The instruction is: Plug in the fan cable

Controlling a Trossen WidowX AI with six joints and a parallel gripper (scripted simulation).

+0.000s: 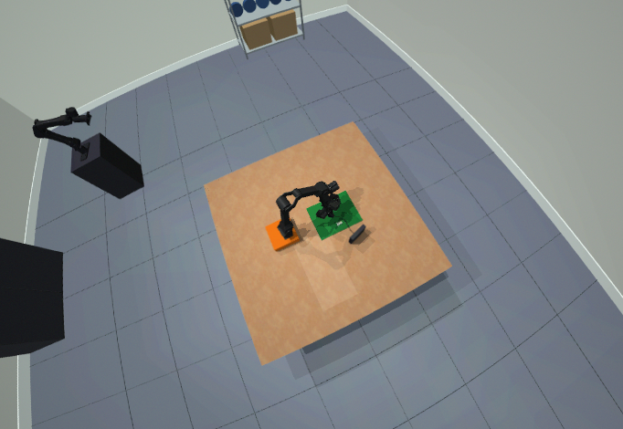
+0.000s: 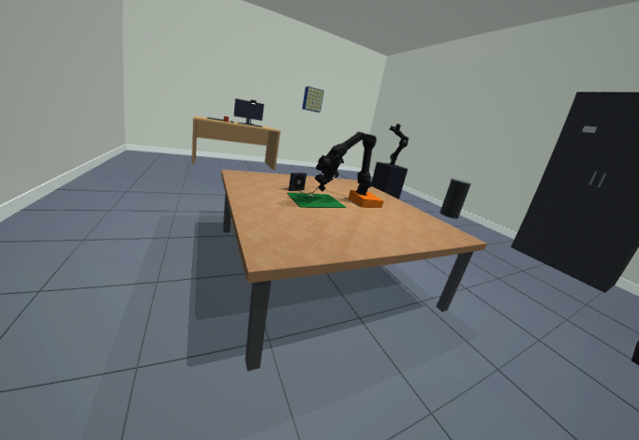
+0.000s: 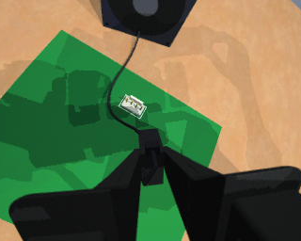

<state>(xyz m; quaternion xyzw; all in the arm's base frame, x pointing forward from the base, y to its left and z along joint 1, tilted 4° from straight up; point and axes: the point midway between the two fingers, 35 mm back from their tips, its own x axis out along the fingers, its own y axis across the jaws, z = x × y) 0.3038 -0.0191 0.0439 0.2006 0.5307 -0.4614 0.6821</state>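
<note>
Now: gripper tip 30 mm short of the green board, 20 mm to the right of it and 100 mm above it. From my gripper tip the other things lie so: black fan 80 mm ahead, 170 mm to the right, 30 mm below; black plug 10 mm below; white four-pin header 30 mm ahead, 50 mm to the right, 90 mm below.
</note>
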